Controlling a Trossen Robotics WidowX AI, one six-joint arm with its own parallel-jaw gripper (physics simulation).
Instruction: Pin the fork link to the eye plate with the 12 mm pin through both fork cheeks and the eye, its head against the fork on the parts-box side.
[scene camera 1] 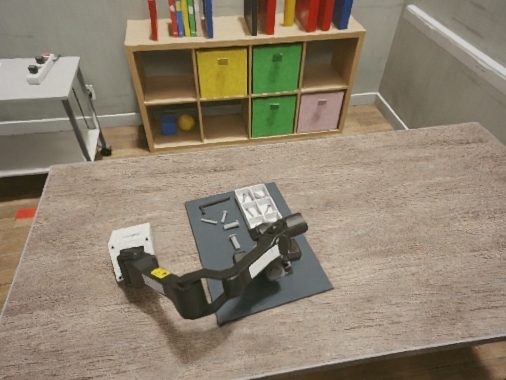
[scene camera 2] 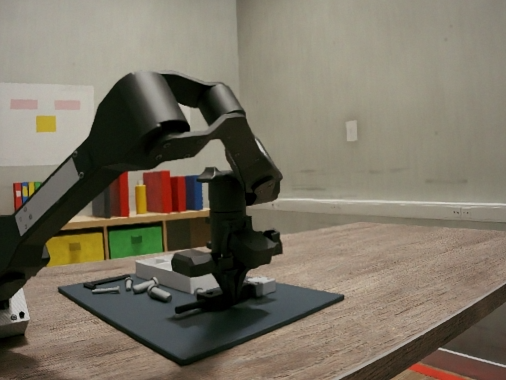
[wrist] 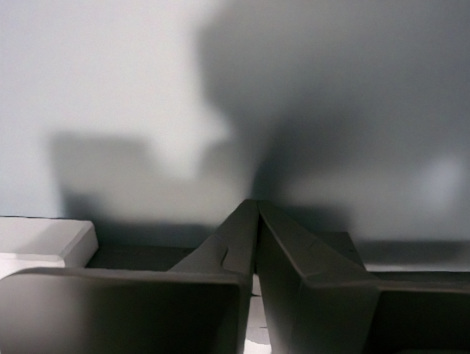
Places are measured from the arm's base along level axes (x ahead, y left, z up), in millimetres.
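Pixels of known places: gripper, fingertip midpoint: [scene camera 2: 232,304] [wrist: 254,211]; arm's base, origin of the base link: [scene camera 1: 133,258].
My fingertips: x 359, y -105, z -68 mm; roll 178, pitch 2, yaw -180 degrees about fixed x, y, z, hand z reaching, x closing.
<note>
Ahead of a thing's pixels: the offset from my fingertips to its top centre. "spot": to the spot under its first point. Level surfaces: height alone.
My gripper [scene camera 2: 232,301] [wrist: 254,211] is shut and empty, its tips low over the joint of the fork link and the eye plate. Contact cannot be told. The dark fork link {spot: dx -71, dy +19, dz +9 mm} [scene camera 2: 189,306] lies on the mat, its rod pointing left in scene camera 2. The fingers hide most of its fork. The eye plate [scene camera 2: 263,286] [wrist: 45,239] has a white block and a dark bar running to the fork. A pale pin head {spot: dx -10, dy +80, dz +9 mm} [scene camera 2: 199,291] shows on the fork's parts-box side. How deep that pin sits is hidden. The arm hides the joint in scene camera 1.
The white parts box {dx +48, dy +228, dz +30 mm} [scene camera 1: 244,210] [scene camera 2: 167,280] stands behind the fork link in scene camera 2. A hex key {dx -84, dy +305, dz +4 mm} [scene camera 1: 216,203] [scene camera 2: 106,281], a thin screw {dx -123, dy +239, dz +9 mm} [scene camera 1: 209,220] [scene camera 2: 105,290] and several loose pins {dx -62, dy +126, dz +20 mm} [scene camera 1: 235,242] [scene camera 2: 160,293] lie on the dark mat {dz -5 mm} [scene camera 1: 205,240] [scene camera 2: 150,330].
</note>
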